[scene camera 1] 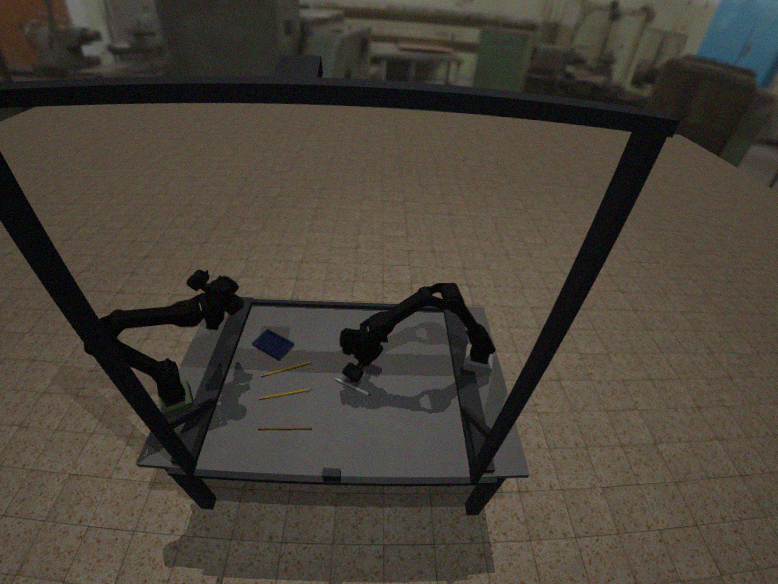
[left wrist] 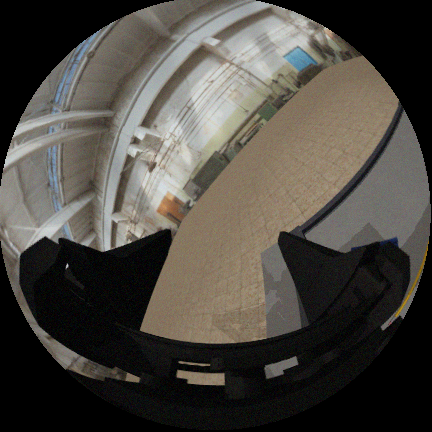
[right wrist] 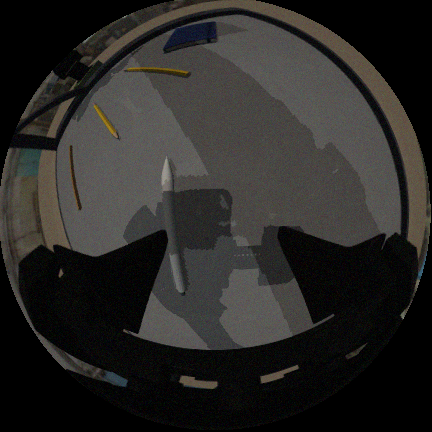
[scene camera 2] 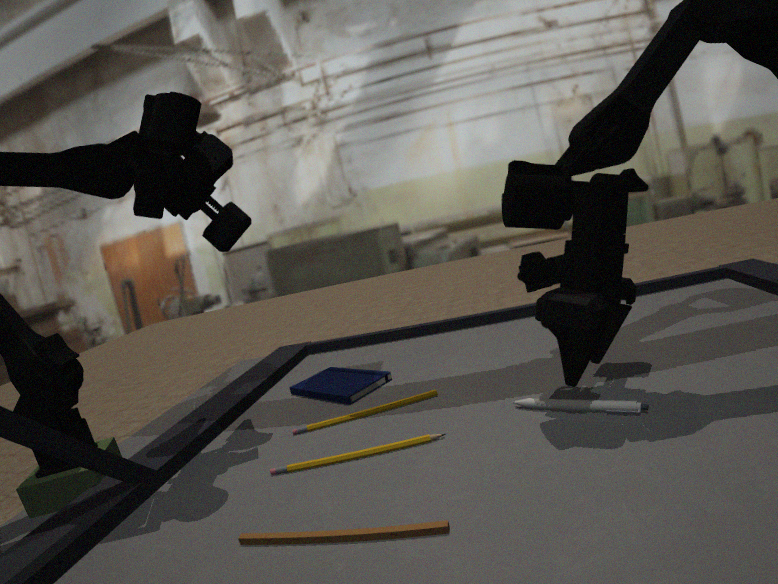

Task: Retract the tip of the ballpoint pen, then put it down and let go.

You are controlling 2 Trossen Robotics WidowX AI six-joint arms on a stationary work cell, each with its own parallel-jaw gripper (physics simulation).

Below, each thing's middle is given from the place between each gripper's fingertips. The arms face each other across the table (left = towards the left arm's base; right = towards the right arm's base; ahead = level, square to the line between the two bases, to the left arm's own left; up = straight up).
My right hand is 40 mm past the ballpoint pen (scene camera 2: 612, 407), 30 mm to the right of it and 10 mm above it. The rest, counted from my right hand: orange pencil (scene camera 2: 441, 527) 270 mm to the left, 170 mm behind, 20 mm below; then blue notebook (scene camera 2: 342, 385) 310 mm to the left, 200 mm ahead, 10 mm below.
My left hand is 3 cm past the blue notebook, 14 cm to the left of it and 32 cm above it. Round my left hand: orange pencil 40 cm behind, 18 cm to the right, 32 cm below; then ballpoint pen 27 cm behind, 42 cm to the right, 32 cm below.
